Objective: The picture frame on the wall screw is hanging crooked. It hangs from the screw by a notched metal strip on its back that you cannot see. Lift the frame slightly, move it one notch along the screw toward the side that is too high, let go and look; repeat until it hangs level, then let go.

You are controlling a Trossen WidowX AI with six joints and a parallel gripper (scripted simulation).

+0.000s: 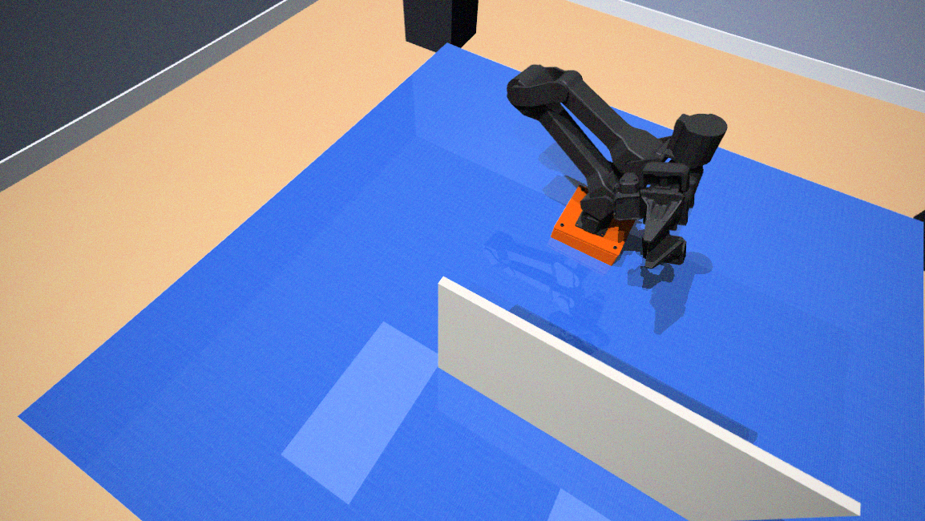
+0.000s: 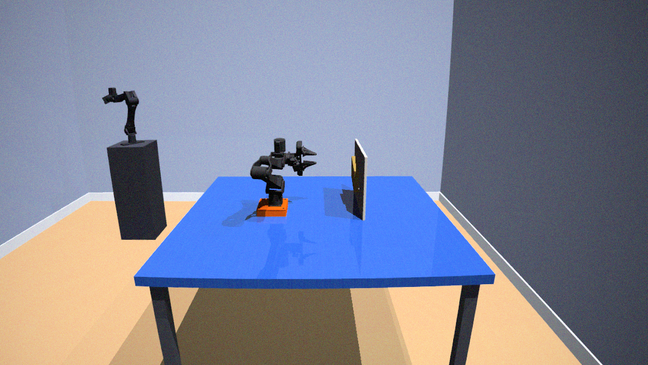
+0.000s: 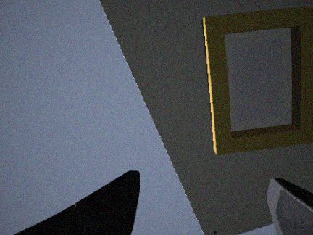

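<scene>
The picture frame is 21 cm ahead of my gripper tip, 2 cm to the left of it and 9 cm below it. Also, from my gripper tip: wall panel 22 cm ahead, 1 cm to the left, 10 cm below.
</scene>
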